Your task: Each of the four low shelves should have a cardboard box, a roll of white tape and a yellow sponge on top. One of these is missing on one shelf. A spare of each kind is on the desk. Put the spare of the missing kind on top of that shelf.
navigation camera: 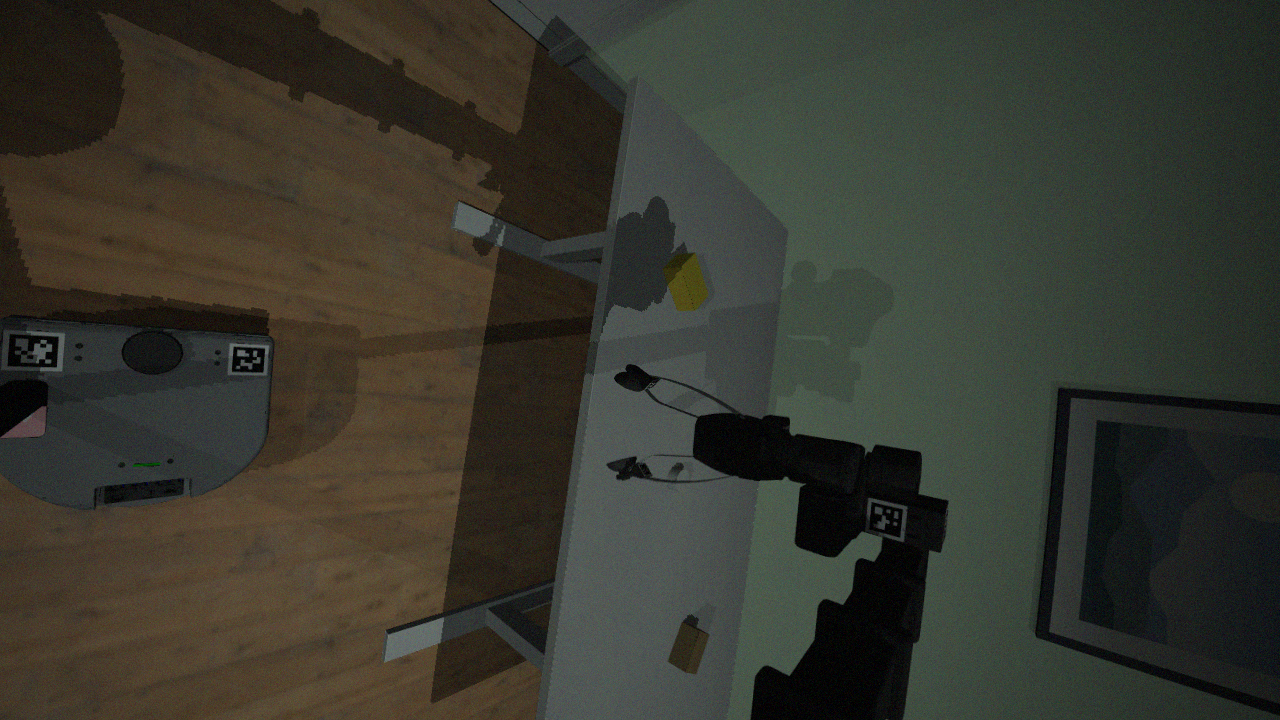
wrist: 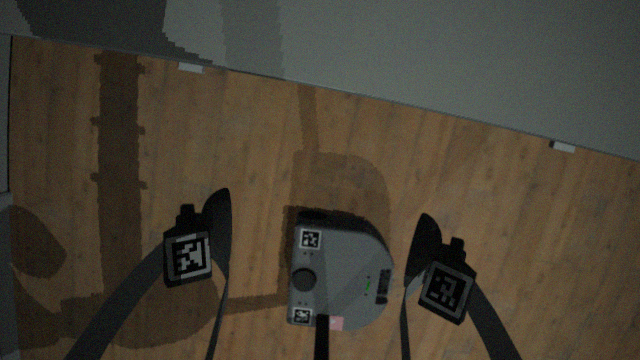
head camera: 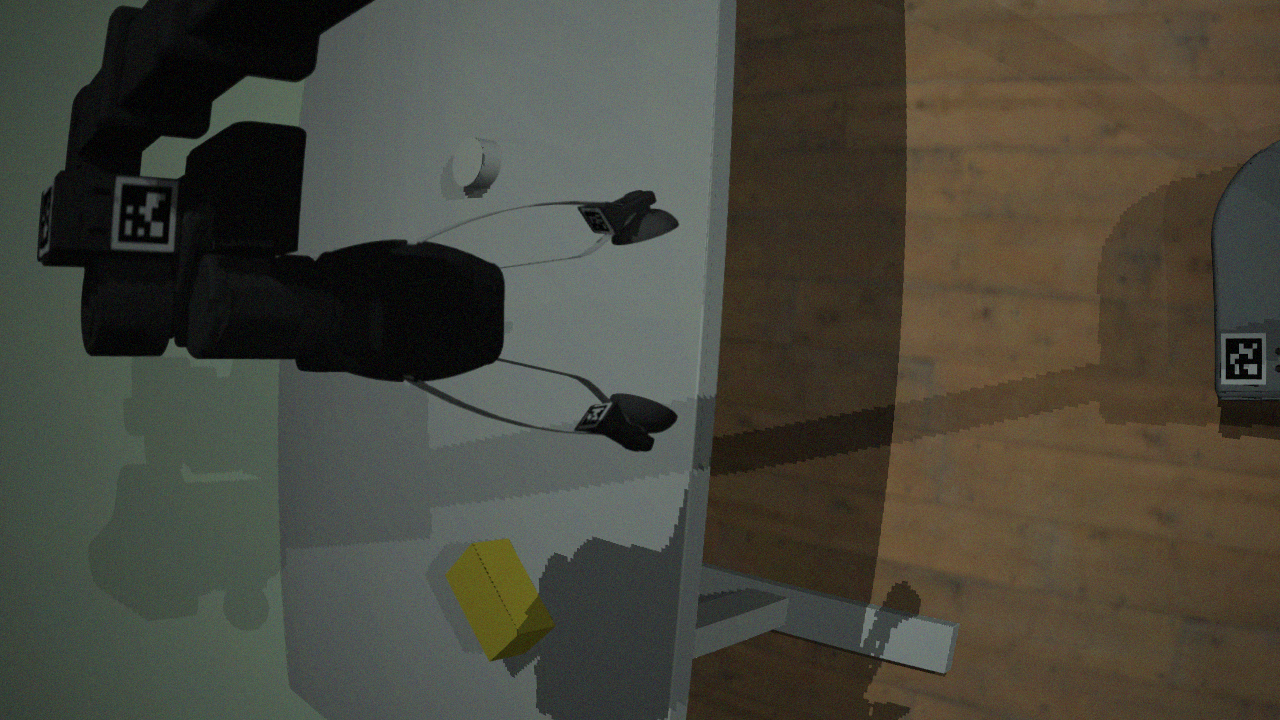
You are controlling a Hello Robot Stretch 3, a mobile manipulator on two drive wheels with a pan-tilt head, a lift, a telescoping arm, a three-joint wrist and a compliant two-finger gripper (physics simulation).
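Places are measured from the robot's base along level axes (x back, y right, z up), in metres.
Pixels of known places: gripper, between the fingertips: (navigation camera: 614, 419) (head camera: 665, 320); robot's base, origin of its link: (navigation camera: 154, 350).
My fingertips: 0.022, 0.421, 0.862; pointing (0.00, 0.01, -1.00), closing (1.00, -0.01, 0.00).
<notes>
Ahead of a thing's pixels: the offset from my fingertips to its middle, as dx, dy, dz. Level surfaces: height alone.
The desk {dz -0.141} (head camera: 572, 80) (navigation camera: 617, 582) (wrist: 450, 60) is light grey. A yellow sponge {-0.249, +0.314, -0.119} (head camera: 487, 591) (navigation camera: 687, 284) lies on it towards one end. A white tape roll {+0.172, +0.361, -0.129} (head camera: 489, 166) stands on the desk in the head view; in the navigation view the tape roll (navigation camera: 676, 470) shows partly behind a finger. A brown cardboard box {+0.591, +0.452, -0.116} (navigation camera: 689, 646) lies towards the other end. My gripper (head camera: 659, 320) (navigation camera: 623, 422) (wrist: 321, 226) is open and empty, above the desk near its front edge, between the sponge and the tape roll in the head view. The low shelves cannot be made out.
My robot base (head camera: 1253, 241) (navigation camera: 210, 394) (wrist: 345, 265) stands on the wooden floor in front of the desk. A desk foot (head camera: 926, 640) (navigation camera: 474, 219) sticks out towards it. A green wall with a framed picture (navigation camera: 1049, 510) is behind the desk. My dark arm (navigation camera: 832, 649) reaches along the wall side.
</notes>
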